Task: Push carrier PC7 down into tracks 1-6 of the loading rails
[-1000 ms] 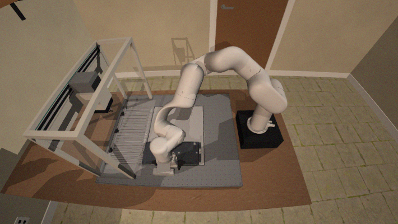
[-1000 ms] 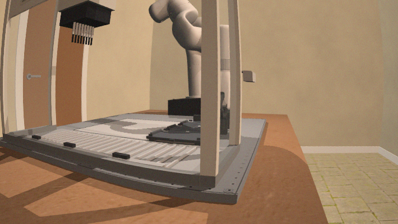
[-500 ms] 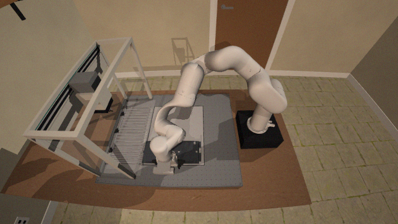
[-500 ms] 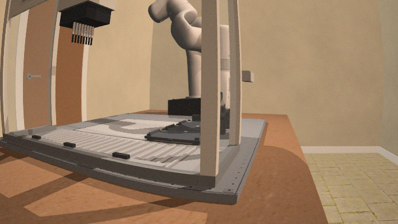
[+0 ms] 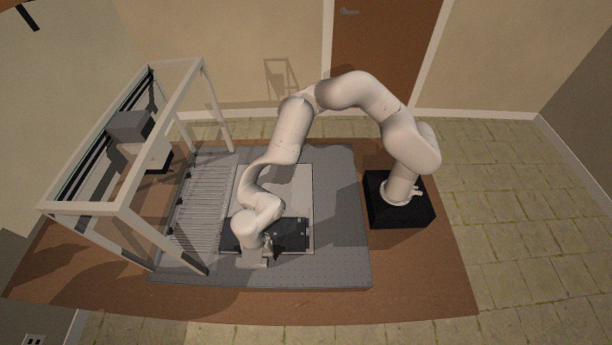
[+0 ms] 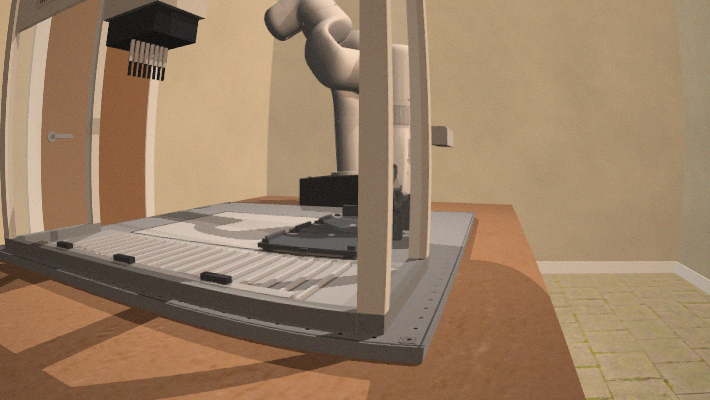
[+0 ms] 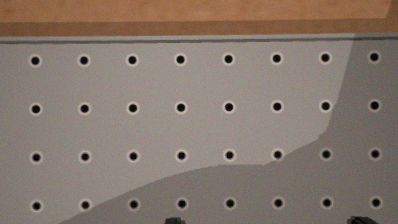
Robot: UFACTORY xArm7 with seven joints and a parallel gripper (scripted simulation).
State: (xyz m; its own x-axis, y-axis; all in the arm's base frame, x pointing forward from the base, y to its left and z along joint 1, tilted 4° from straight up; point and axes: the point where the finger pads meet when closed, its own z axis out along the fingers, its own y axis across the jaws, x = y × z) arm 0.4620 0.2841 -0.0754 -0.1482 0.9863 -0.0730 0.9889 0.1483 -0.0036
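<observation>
The carrier PC7 lies 2 cm ahead of my hand and 8 cm to the right of it.
</observation>
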